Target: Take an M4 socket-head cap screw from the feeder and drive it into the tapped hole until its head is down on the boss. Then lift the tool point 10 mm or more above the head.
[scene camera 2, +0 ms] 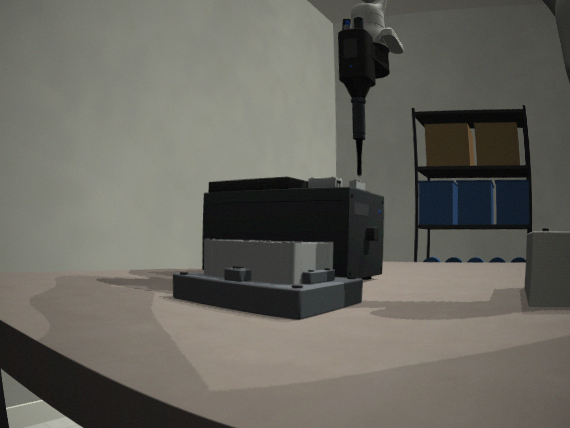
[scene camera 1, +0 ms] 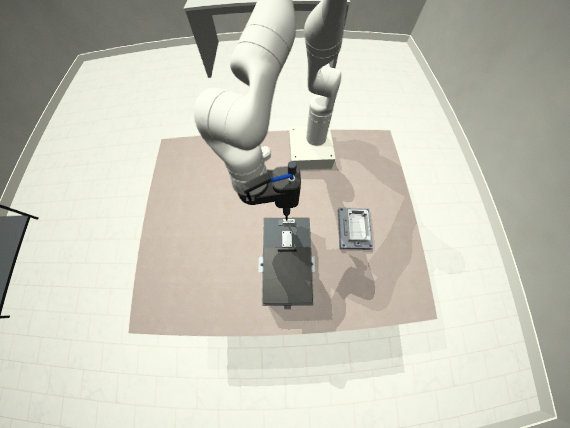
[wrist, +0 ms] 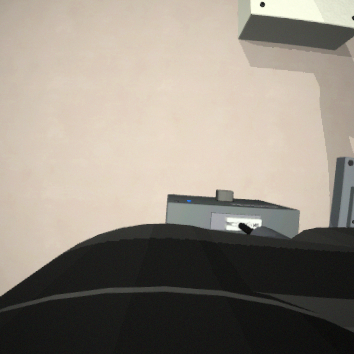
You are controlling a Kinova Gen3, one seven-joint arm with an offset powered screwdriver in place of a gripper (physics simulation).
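The dark screw feeder stands on the table, with a small light pick-up block at one end of its top. My screwdriver's tool point hangs upright a short way above this block, with a small gap in scene camera 2. No screw shows on the tip, so I count it as open and empty. The light open housing sits on a grey fixture plate beside the feeder. Its bosses and tapped hole are too small to make out.
A white raised block and a dark flat cover are on the feeder's top. A second arm stands on a pale base block behind. A shelf rack stands in the background.
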